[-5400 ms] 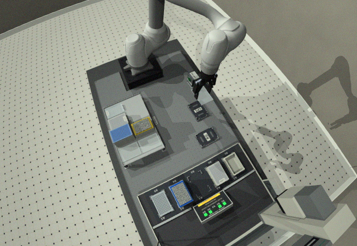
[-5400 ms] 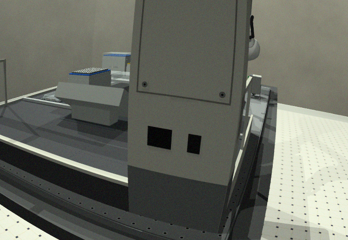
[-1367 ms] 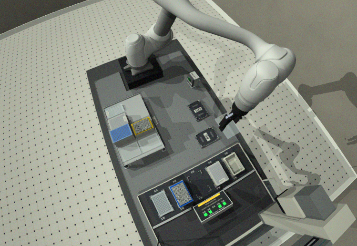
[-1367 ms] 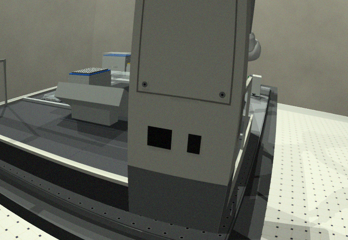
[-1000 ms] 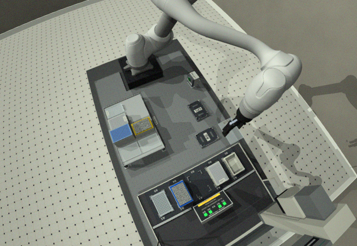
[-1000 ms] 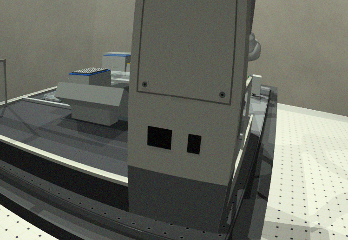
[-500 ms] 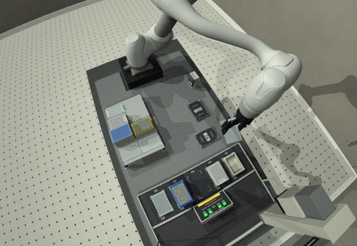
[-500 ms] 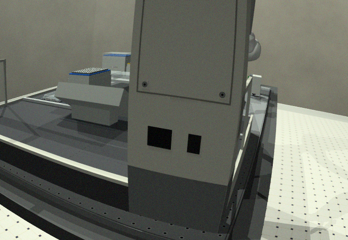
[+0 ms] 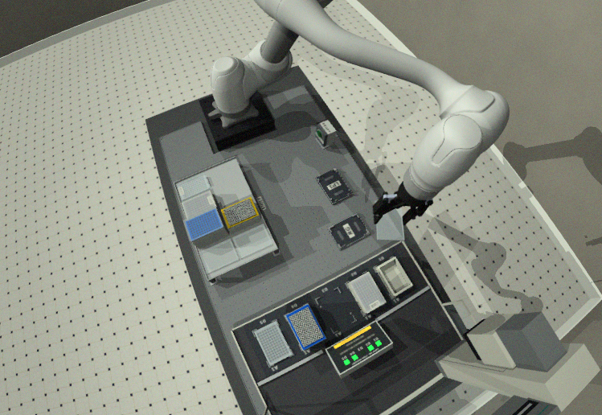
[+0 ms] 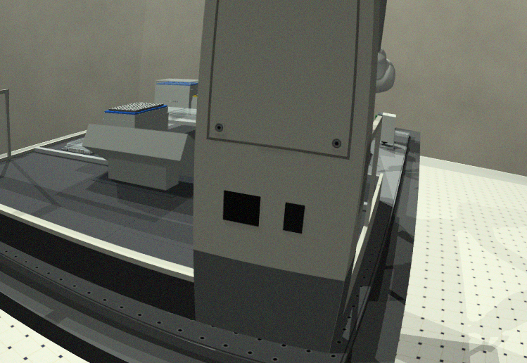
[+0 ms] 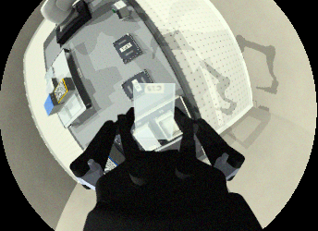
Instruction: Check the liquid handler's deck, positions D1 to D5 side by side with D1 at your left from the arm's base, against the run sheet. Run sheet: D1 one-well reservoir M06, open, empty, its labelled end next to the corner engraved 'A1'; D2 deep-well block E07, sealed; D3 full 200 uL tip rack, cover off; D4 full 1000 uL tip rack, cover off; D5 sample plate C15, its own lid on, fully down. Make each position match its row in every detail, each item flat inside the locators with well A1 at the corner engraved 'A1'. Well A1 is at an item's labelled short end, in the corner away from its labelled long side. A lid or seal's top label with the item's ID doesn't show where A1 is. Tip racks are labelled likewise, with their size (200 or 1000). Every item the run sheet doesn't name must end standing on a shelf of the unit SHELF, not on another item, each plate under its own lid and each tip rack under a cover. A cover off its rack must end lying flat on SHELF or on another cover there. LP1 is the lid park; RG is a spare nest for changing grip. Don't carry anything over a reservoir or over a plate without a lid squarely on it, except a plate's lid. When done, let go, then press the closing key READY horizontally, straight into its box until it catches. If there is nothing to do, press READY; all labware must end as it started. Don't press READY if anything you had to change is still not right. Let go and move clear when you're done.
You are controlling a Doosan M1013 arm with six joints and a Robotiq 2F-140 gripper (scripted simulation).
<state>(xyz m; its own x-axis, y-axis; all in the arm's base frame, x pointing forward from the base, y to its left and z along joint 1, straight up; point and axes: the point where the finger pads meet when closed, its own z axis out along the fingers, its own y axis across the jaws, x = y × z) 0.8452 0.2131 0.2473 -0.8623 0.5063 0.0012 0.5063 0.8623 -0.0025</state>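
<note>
Right now my hand is 20 mm above the flat lid. Round my hand: one-well reservoir (160 mm ahead, 250 mm below); then sealed deep-well block (160 mm ahead, 120 mm to the right, 240 mm below); then spare nest (90 mm behind, 40 mm to the right, 310 mm below).
</note>
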